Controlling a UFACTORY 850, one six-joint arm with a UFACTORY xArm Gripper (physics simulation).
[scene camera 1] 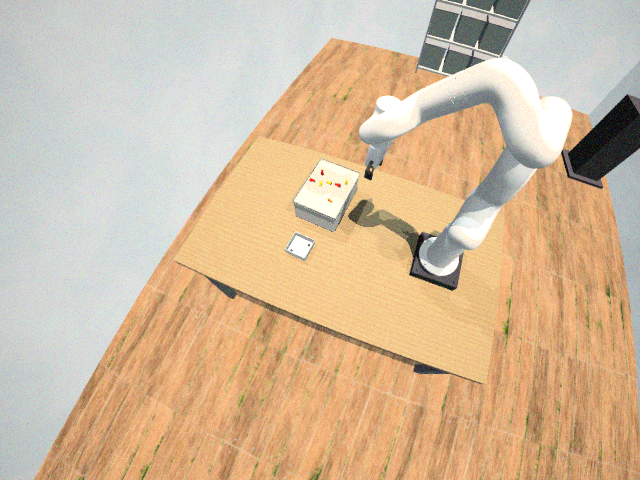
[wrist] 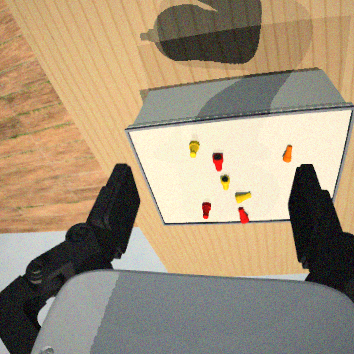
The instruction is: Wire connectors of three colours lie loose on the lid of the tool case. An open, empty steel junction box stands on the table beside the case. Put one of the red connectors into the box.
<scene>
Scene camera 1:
tool case: 311, 203
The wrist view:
my gripper: 210, 182
tool case: 250, 121
</scene>
